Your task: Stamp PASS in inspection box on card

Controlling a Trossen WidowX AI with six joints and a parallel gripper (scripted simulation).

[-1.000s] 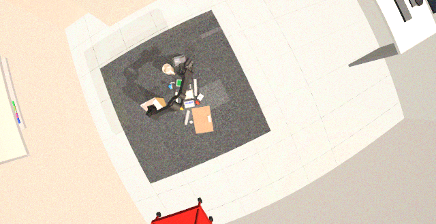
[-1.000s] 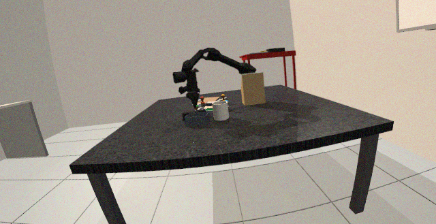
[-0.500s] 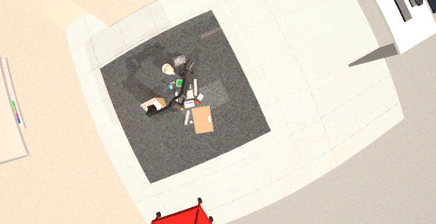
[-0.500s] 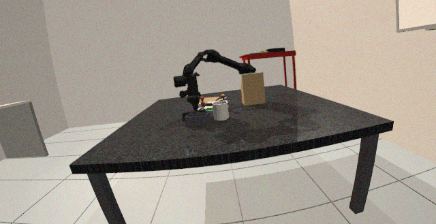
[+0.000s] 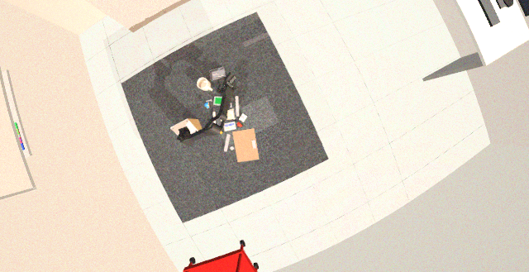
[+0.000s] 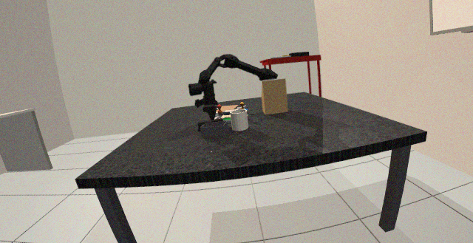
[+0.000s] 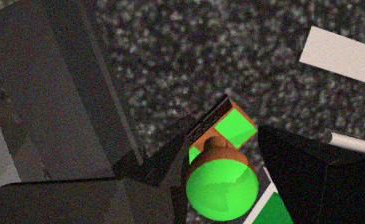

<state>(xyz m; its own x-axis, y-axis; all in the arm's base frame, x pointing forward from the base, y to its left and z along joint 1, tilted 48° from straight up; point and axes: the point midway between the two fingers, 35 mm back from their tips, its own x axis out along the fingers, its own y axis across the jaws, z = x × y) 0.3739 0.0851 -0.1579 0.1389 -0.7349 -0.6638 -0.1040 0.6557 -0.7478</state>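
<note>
My gripper tip is 80 mm past the green ink pad, 40 mm to the left of it and 20 mm above it. From my gripper tip the other things lie so: dark slab 70 mm to the left, 10 mm below; then grey box 160 mm to the left, 40 mm behind, 10 mm below; then cream inspection card 160 mm to the right, 70 mm behind, 20 mm below.
</note>
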